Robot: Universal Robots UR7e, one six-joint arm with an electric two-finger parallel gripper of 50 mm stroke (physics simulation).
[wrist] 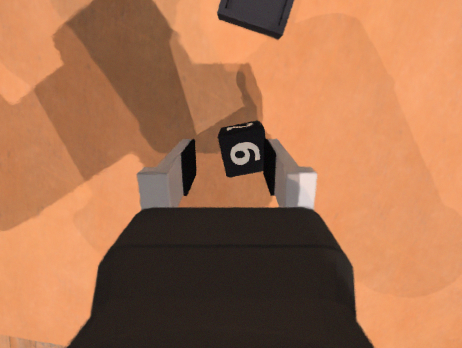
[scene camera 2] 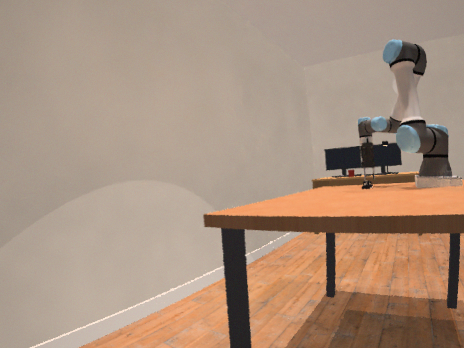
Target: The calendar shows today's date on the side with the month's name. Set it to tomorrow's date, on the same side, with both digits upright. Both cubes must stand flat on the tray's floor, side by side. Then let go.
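Where they show: gripper, fingertip midpoint: point(wrist: 229, 156) point(scene camera 2: 369, 179); arm's base at its link origin: point(scene camera 2: 435, 176).
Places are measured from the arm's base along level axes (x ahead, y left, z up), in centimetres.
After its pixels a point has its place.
Observation:
A black cube point(wrist: 244, 152) @(x 30.7, y -22.7, z -1.5 cm) lies on the table, turned slightly, with a white 6 or 9 lying sideways on its top face. Part of another white digit shows on its far side face. My gripper point(wrist: 229, 156) @(x 29.7, y -22.7, z -0.4 cm) point(scene camera 2: 368, 179) @(x 29.7, y -22.7, z -0.4 cm) is open and points straight down, low over the table. In the wrist view the cube shows between the two fingers, close to the right one, and nothing is gripped. Part of the dark tray point(wrist: 250, 26) @(x 31.0, y -15.0, z -3.3 cm) shows at the top of the wrist view, apart from the cube. The month's name and a second cube cannot be made out.
The wooden table point(scene camera 2: 310, 205) @(x 53.9, y 51.6, z -4.6 cm) carries the arm's base point(scene camera 2: 435, 181) @(x 2.6, y 8.5, z -2.0 cm) at its right. Behind it, two monitors point(scene camera 2: 341, 159) point(scene camera 2: 392, 156) and a red object point(scene camera 2: 351, 173) stand on another desk. Shadows of the arm fall around the cube.

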